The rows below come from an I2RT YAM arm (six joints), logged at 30 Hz.
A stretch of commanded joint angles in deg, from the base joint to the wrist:
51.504 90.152 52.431 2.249 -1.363 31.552
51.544 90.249 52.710 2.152 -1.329 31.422
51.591 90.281 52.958 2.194 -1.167 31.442
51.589 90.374 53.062 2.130 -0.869 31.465
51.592 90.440 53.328 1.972 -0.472 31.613
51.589 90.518 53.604 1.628 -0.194 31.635
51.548 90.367 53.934 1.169 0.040 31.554
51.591 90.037 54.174 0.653 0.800 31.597
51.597 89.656 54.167 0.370 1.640 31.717
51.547 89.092 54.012 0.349 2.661 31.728
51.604 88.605 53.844 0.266 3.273 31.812
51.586 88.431 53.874 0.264 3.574 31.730
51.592 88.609 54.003 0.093 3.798 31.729
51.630 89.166 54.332 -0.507 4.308 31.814
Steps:
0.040 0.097 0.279 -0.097 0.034 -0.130
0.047 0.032 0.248 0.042 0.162 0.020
-0.002 0.093 0.104 -0.064 0.298 0.023
0.003 0.066 0.266 -0.158 0.397 0.148
-0.003 0.078 0.276 -0.344 0.278 0.022
-0.041 -0.151 0.330 -0.459 0.234 -0.081
0.043 -0.330 0.240 -0.516 0.760 0.043
0.006 -0.381 -0.007 -0.283 0.840 0.120
-0.050 -0.564 -0.155 -0.021 1.021 0.011
0.057 -0.487 -0.168 -0.083 0.612 0.084
-0.018 -0.174 0.030 -0.002 0.301 -0.082
0.006 0.178 0.129 -0.171 0.224 -0.001
0.038 0.557 0.329 -0.600 0.510 0.085

